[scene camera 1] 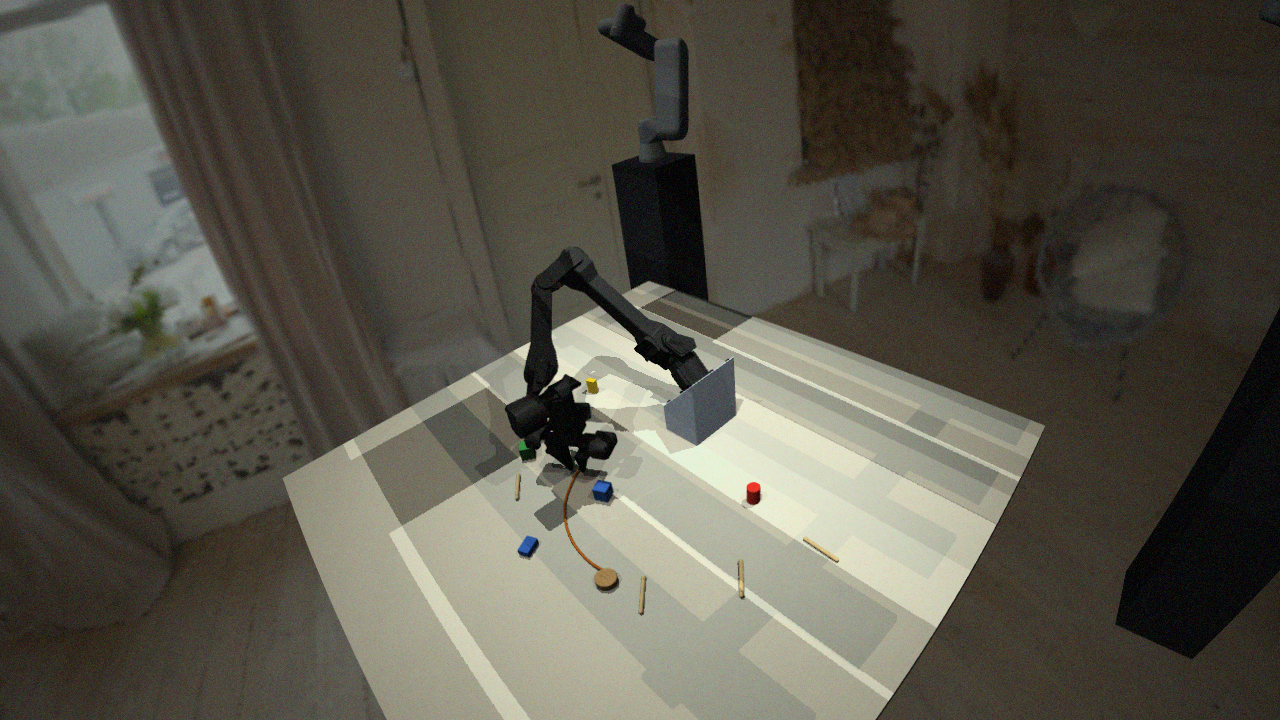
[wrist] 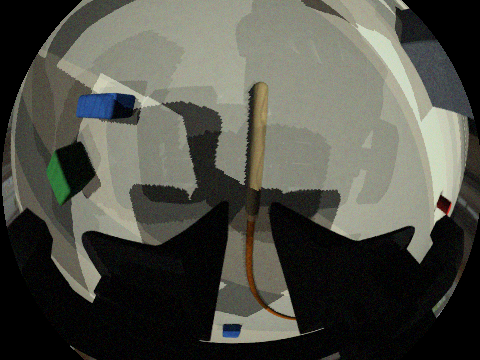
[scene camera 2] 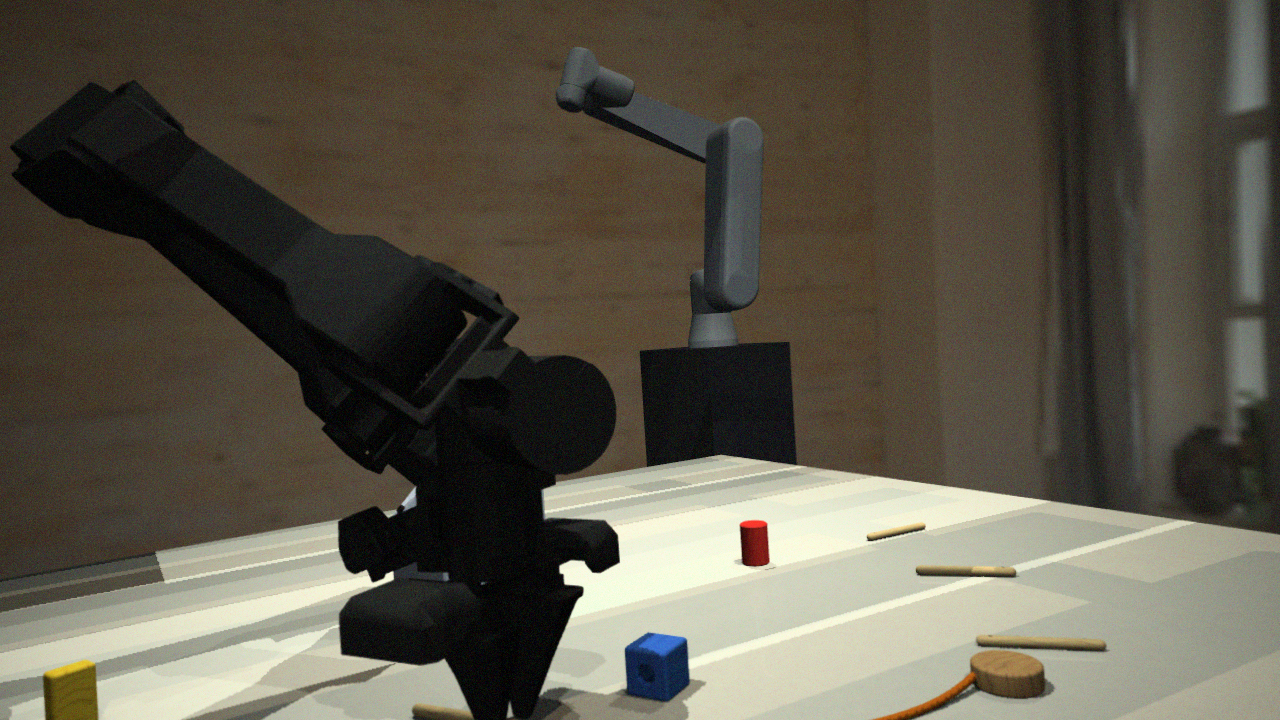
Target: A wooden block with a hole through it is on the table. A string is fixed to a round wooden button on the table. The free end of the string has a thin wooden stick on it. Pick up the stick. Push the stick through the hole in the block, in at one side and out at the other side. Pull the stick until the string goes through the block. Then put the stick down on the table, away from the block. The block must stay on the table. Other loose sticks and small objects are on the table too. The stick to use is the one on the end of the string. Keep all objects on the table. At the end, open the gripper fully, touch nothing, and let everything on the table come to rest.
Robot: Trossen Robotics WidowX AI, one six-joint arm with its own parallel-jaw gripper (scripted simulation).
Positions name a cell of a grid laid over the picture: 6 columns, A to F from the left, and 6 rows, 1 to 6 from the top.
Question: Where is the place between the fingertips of my gripper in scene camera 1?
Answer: C4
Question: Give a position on a thin wooden stick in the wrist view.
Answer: At D2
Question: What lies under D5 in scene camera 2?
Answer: A red cylinder.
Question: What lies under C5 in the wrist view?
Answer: My gripper.
